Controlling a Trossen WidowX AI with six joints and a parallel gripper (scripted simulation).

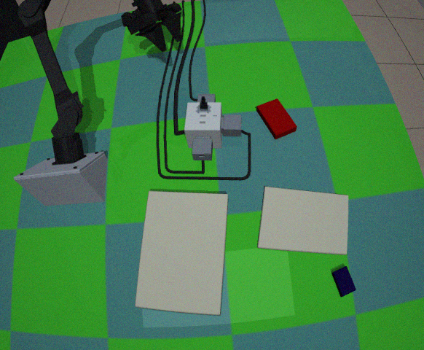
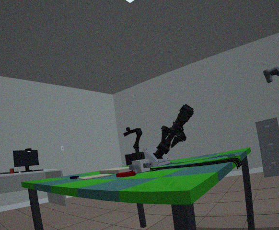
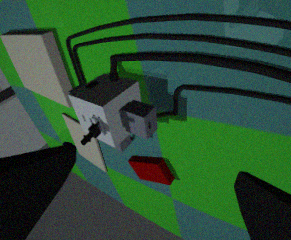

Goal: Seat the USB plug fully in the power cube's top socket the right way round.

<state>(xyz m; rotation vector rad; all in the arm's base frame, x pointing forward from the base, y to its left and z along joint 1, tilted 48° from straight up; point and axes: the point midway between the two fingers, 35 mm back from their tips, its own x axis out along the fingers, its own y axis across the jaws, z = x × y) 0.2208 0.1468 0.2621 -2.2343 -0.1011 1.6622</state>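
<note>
Now: the dark USB plug 140 mm to the right of my gripper tip, 80 mm ahead of it and 50 mm below it. The rest, counted from my gripper tip: blue block 520 mm to the right, 380 mm ahead, 140 mm below; then red block 250 mm ahead, 130 mm below, 120 mm to the right; then USB socket 150 mm to the right, 80 mm ahead, 70 mm below.
</note>
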